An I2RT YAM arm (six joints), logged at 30 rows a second.
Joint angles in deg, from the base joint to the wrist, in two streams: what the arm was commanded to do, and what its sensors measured. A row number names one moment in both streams.
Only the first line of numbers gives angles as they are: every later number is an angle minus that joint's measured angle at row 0.
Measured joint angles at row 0:
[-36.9, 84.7, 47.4, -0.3, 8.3, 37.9]
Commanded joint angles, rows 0 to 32:
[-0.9, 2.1, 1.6, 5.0, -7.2, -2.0]
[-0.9, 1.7, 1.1, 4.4, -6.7, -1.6]
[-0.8, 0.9, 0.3, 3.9, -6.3, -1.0]
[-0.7, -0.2, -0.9, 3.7, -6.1, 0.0]
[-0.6, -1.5, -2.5, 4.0, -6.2, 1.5]
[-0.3, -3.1, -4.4, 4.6, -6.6, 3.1]
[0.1, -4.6, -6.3, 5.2, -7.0, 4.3]
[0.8, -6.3, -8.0, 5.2, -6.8, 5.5]
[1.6, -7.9, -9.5, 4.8, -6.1, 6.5]
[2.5, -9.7, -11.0, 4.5, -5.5, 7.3]
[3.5, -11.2, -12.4, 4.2, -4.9, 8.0]
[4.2, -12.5, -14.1, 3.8, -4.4, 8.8]
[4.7, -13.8, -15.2, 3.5, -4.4, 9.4]
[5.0, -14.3, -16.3, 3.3, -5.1, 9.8]
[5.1, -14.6, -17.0, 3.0, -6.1, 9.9]
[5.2, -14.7, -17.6, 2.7, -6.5, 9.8]
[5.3, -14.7, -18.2, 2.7, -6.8, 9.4]
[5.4, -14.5, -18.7, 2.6, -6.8, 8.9]
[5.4, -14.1, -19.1, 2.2, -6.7, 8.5]
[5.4, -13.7, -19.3, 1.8, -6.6, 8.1]
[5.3, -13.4, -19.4, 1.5, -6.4, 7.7]
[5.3, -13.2, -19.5, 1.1, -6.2, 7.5]
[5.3, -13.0, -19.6, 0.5, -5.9, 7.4]
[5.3, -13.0, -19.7, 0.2, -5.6, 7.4]
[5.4, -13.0, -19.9, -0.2, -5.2, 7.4]
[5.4, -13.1, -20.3, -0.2, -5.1, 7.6]
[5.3, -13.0, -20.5, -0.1, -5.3, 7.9]
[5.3, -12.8, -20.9, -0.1, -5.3, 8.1]
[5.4, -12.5, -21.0, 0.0, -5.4, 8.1]
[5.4, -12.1, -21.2, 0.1, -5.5, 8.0]
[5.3, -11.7, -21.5, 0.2, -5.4, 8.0]
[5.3, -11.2, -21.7, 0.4, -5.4, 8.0]
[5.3, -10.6, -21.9, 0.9, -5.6, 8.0]
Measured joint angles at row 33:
[5.0, -12.5, -20.7, 0.9, -6.0, 7.9]
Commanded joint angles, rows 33 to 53:
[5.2, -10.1, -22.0, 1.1, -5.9, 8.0]
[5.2, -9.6, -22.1, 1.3, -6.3, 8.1]
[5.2, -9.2, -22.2, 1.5, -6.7, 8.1]
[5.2, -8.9, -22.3, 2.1, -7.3, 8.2]
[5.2, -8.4, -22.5, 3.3, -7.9, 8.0]
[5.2, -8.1, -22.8, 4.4, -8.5, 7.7]
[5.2, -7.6, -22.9, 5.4, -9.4, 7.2]
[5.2, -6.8, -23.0, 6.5, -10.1, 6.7]
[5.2, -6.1, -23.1, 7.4, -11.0, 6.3]
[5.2, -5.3, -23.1, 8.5, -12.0, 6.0]
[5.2, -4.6, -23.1, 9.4, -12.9, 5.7]
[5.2, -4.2, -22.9, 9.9, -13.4, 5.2]
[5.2, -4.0, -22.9, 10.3, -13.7, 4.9]
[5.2, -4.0, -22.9, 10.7, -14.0, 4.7]
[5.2, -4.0, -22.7, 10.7, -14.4, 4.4]
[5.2, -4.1, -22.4, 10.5, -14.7, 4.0]
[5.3, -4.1, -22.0, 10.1, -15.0, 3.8]
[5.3, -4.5, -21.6, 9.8, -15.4, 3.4]
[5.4, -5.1, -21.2, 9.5, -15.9, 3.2]
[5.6, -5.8, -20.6, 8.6, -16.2, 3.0]
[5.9, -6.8, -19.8, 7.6, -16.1, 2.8]
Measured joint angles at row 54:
[5.1, -4.5, -22.3, 8.1, -14.3, 4.4]
